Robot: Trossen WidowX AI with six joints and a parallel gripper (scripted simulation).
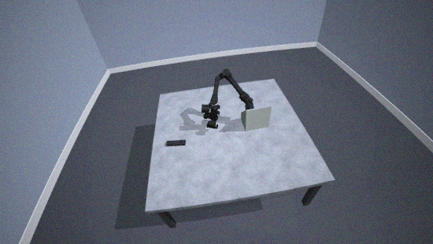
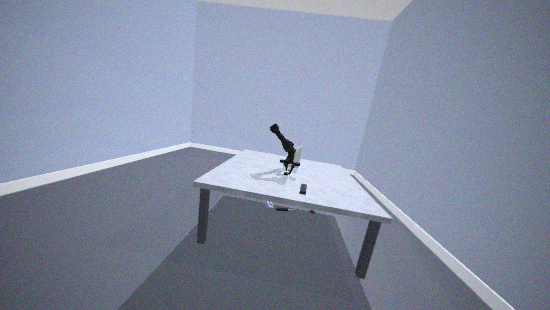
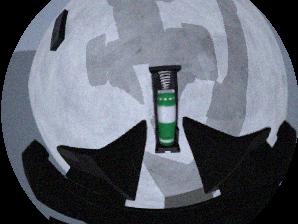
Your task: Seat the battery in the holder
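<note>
Right now the battery is 1 cm below my gripper tip.
</note>
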